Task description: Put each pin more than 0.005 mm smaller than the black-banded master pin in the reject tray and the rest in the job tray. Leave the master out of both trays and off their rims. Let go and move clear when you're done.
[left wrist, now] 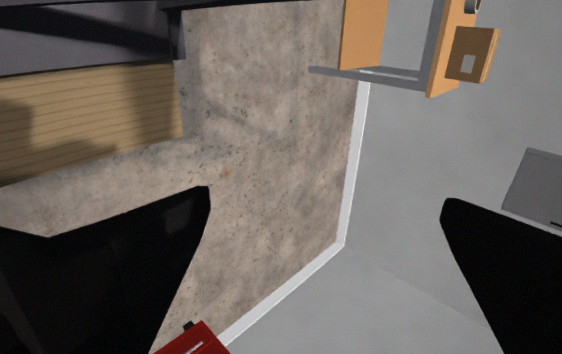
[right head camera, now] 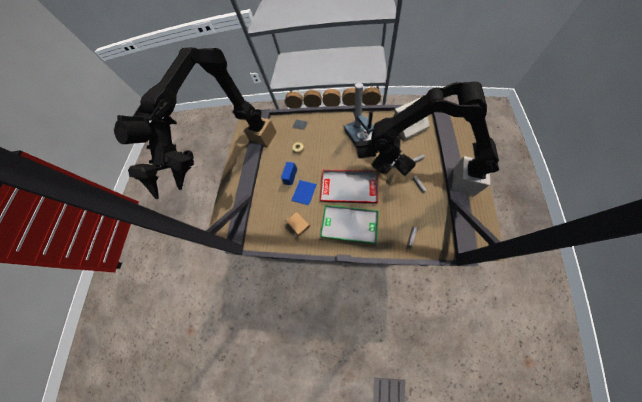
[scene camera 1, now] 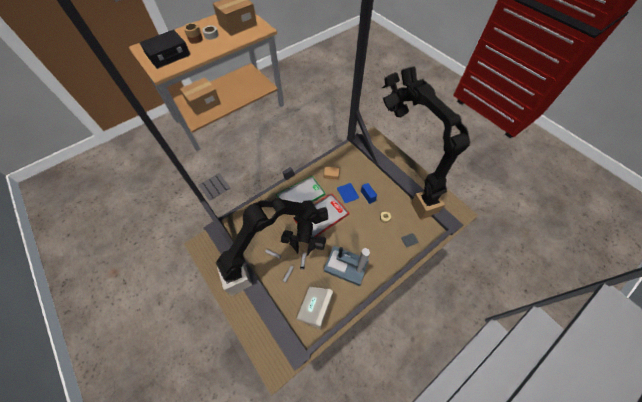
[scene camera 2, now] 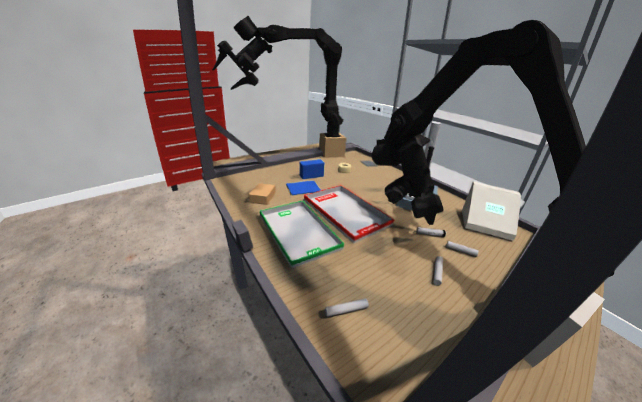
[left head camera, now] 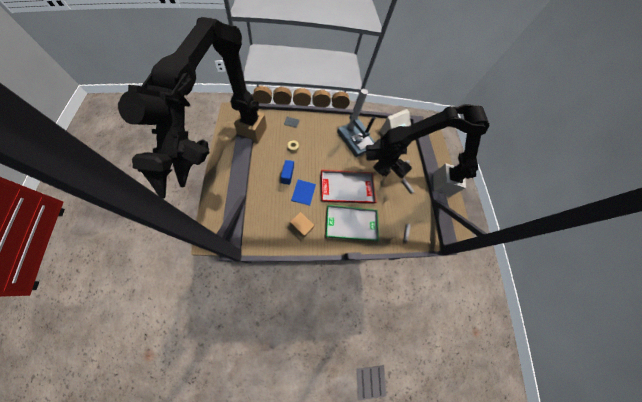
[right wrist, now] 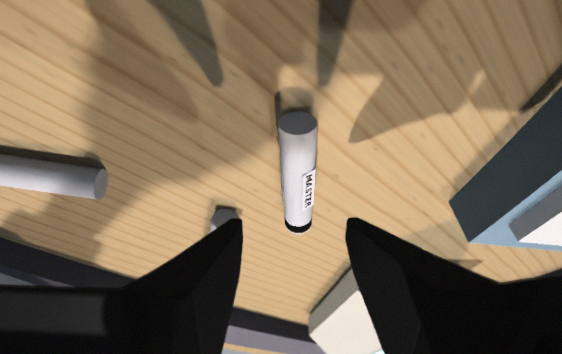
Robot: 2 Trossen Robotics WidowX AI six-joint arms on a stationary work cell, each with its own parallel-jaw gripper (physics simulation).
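Where they show: left gripper, between the fingertips: point(left wrist: 325, 203) point(right head camera: 169, 193) point(scene camera 2: 222, 80) point(left head camera: 173, 192); right gripper, between the fingertips: point(right head camera: 396, 158) point(scene camera 1: 302, 254) point(scene camera 2: 429, 219) point(right wrist: 294, 229); left arm's base, origin of its link: point(right head camera: 257, 125) point(scene camera 1: 430, 199) point(scene camera 2: 332, 135) point(left head camera: 249, 118); right arm's base, origin of its link: point(right head camera: 476, 170) point(scene camera 1: 232, 273) point(left head camera: 455, 175).
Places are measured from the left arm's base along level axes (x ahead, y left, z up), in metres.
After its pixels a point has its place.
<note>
The master pin point(right wrist: 295, 150) {x 0.644, y 0.043, z -0.076 m} point(scene camera 2: 427, 231) {x 0.656, y 0.055, z -0.080 m} point(scene camera 1: 303, 260) {x 0.654, y 0.071, z -0.077 m}, grey with a black band, lies on the table. Three plain grey pins point(scene camera 2: 462, 248) {x 0.739, y 0.102, z -0.079 m} point(scene camera 2: 438, 271) {x 0.785, y -0.015, z -0.076 m} point(scene camera 2: 346, 307) {x 0.810, y -0.233, z -0.077 m} lie on the table in scene camera 2. The red-rimmed reject tray point(left head camera: 348, 202) {x 0.525, y -0.186, z -0.087 m} point(right head camera: 349, 201) {x 0.531, y -0.185, z -0.074 m} and green-rimmed job tray point(left head camera: 351, 238) {x 0.575, y -0.335, z -0.077 m} point(right head camera: 348, 241) {x 0.583, y -0.333, z -0.081 m} show no pins inside. My right gripper point(right wrist: 294, 229) {x 0.651, y 0.054, z -0.045 m} point(scene camera 1: 301, 251) {x 0.651, y 0.054, z -0.045 m} is partly open and empty, above the table near the master; the fingertips appear on either side of its banded end in the wrist view. My left gripper point(left head camera: 172, 190) {x 0.065, y -0.464, z 0.245 m} point(left wrist: 325, 203) {x 0.065, y -0.464, z 0.245 m} is wide open, empty, high left of the table.
A blue-grey gauge stand point(scene camera 1: 345, 267) {x 0.490, y 0.168, z -0.053 m} and white display box point(scene camera 2: 492, 210) {x 0.675, y 0.265, z -0.030 m} stand near the pins. A blue block point(left head camera: 287, 172) {x 0.246, y -0.172, z -0.036 m}, blue sheet point(left head camera: 303, 192) {x 0.331, y -0.210, z -0.089 m}, orange-tan block point(left head camera: 302, 224) {x 0.374, y -0.349, z -0.064 m} and grey plate point(left head camera: 292, 122) {x 0.153, y 0.128, z -0.090 m} lie left of the trays. Dark frame beams border the table.
</note>
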